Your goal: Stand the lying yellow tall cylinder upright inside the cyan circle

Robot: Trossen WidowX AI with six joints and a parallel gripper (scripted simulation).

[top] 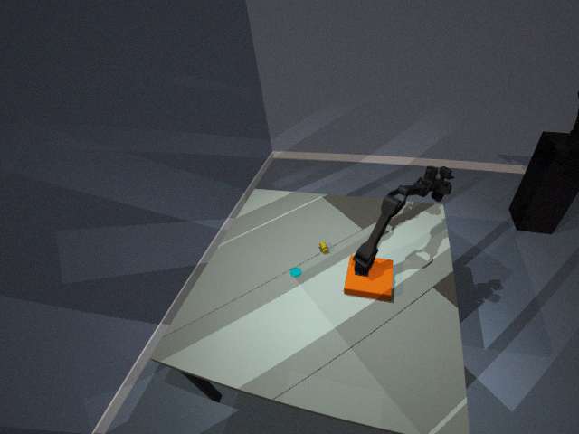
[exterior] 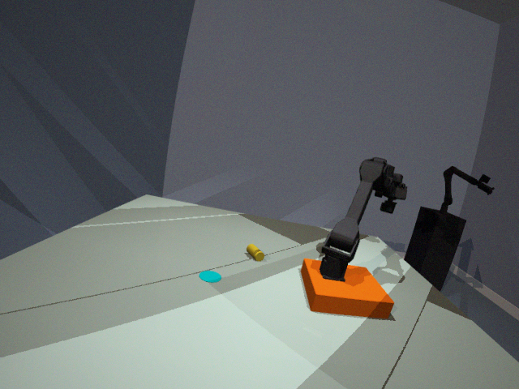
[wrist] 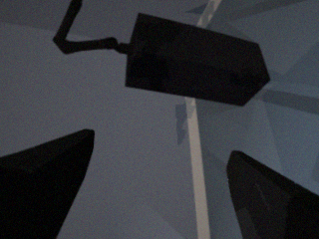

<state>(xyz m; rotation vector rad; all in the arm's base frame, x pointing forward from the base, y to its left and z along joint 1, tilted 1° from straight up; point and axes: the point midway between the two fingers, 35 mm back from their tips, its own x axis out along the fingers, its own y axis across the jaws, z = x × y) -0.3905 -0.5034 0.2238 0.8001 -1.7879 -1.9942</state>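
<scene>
The yellow cylinder is 64 cm ahead of my gripper tip, 39 cm to the left of it and 24 cm below it. Also, from my gripper tip: cyan circle: 75 cm ahead, 57 cm to the left, 25 cm below.
</scene>
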